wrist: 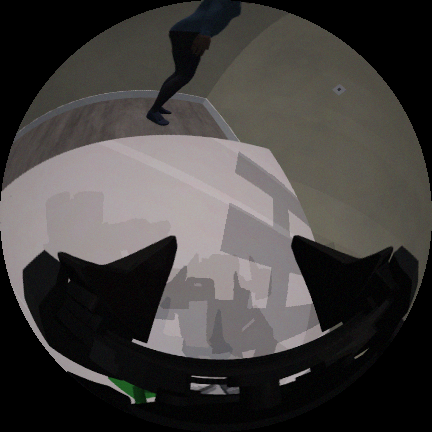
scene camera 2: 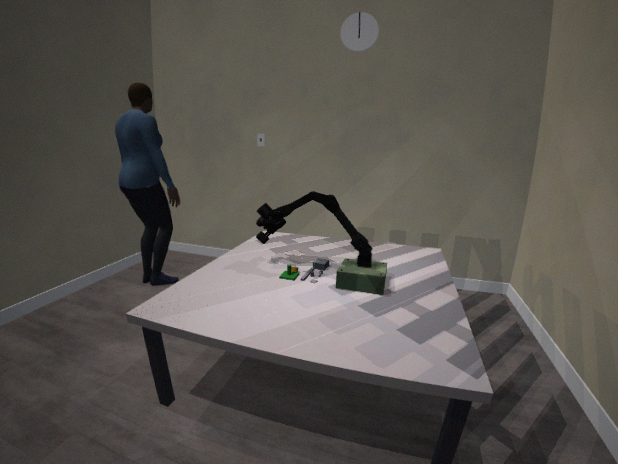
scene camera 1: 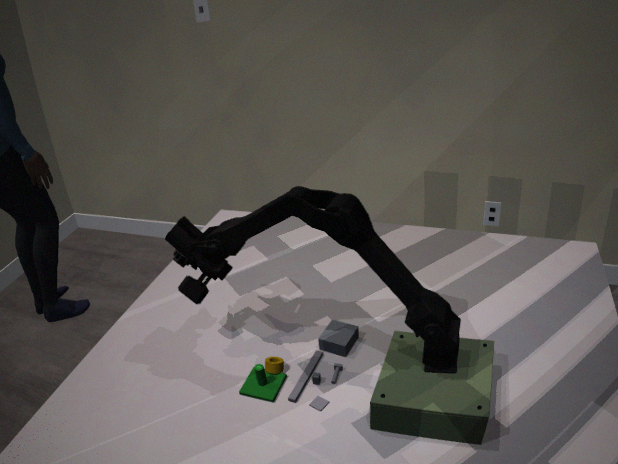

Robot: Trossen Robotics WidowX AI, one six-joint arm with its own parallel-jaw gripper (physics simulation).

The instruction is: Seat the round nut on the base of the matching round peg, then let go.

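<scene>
The yellow round nut (scene camera 1: 274, 367) (scene camera 2: 294, 269) stands beside the green round peg (scene camera 1: 260, 375) (scene camera 2: 289, 269), at the back edge of the peg's green square base (scene camera 1: 263, 392) (scene camera 2: 288, 276). The peg is upright and its top is bare; the nut is not around it. I cannot tell whether the nut touches the base. My gripper (scene camera 1: 194, 279) (scene camera 2: 263, 232) (wrist: 236, 242) is open and empty, high above the table, to the left of and beyond the nut and peg. In the wrist view, part of the green base (wrist: 129, 387) shows at the lower left; the nut does not show there.
To the right of the base lie a long grey bar (scene camera 1: 306, 376), a small dark block (scene camera 1: 316, 378), a grey bolt (scene camera 1: 337, 373) and a flat grey square (scene camera 1: 319, 403). A grey box (scene camera 1: 339, 338) (scene camera 2: 321, 264) stands behind them. A person (scene camera 2: 140, 150) (wrist: 185, 55) stands beyond the table.
</scene>
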